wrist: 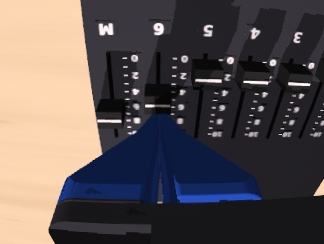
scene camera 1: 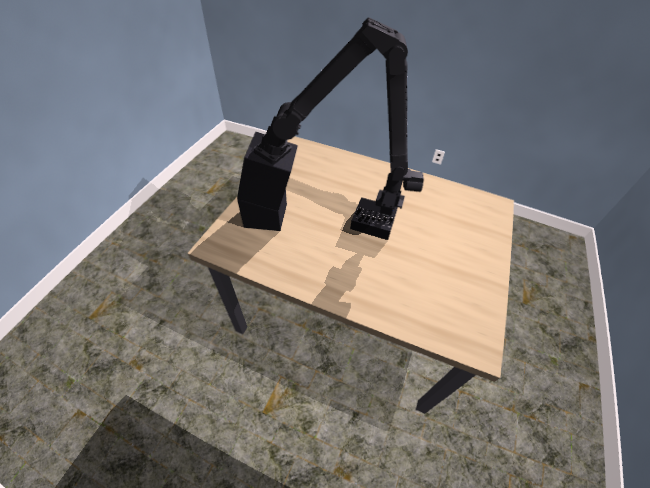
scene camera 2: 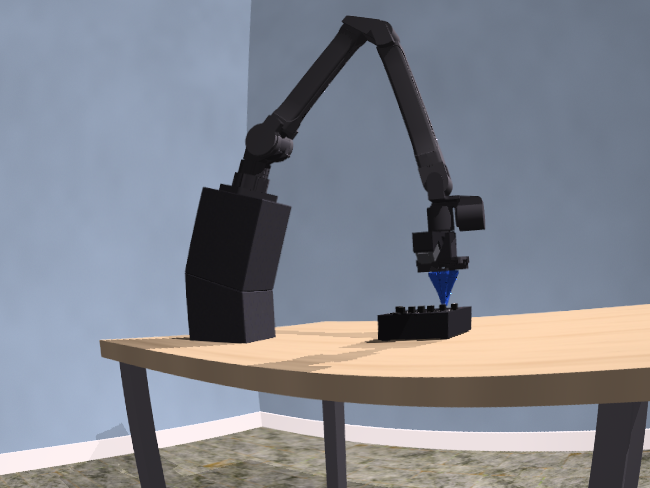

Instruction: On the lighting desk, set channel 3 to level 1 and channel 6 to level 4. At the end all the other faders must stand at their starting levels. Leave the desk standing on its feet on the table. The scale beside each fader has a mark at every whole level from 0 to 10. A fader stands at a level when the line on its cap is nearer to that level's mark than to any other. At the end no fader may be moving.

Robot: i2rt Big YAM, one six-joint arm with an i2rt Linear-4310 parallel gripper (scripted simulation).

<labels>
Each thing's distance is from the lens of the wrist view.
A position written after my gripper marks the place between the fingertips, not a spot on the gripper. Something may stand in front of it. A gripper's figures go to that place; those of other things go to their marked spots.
my gripper (wrist: 159, 122): 0.13 m
channel 6 fader cap (wrist: 157, 98): 0.12 m
M fader cap (wrist: 110, 113): 0.12 m
</labels>
